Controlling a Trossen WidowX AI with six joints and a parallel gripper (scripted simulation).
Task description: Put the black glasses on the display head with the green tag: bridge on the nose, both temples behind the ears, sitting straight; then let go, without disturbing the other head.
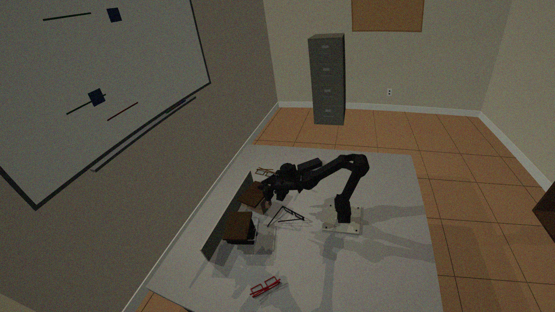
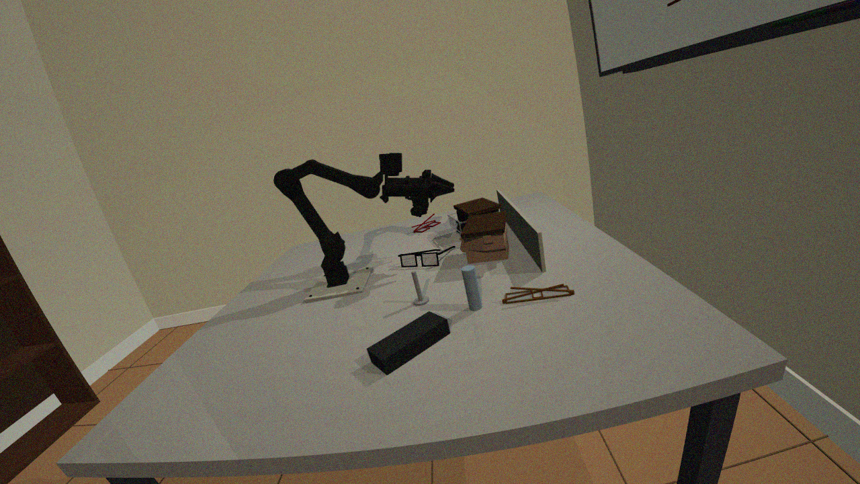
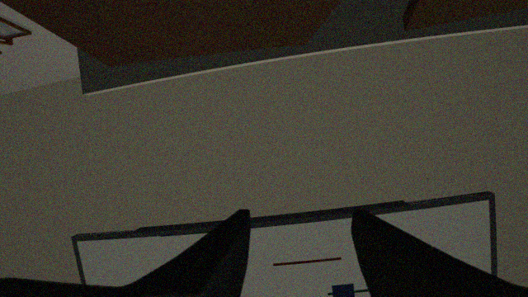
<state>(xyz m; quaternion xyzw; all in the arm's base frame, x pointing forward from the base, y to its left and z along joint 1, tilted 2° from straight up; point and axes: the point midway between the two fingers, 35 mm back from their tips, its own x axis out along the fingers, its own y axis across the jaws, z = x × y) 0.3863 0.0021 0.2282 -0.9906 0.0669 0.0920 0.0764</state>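
The grey post lies 16 cm behind my gripper tip, 24 cm to the right of it and 20 cm below it. Also, from my gripper tip: panel 18 cm ahead, 5 cm to the left, 16 cm below; then pale blue cylinder 4 cm behind, 33 cm to the right, 17 cm below; then dark box 19 cm behind, 43 cm to the right, 20 cm below.
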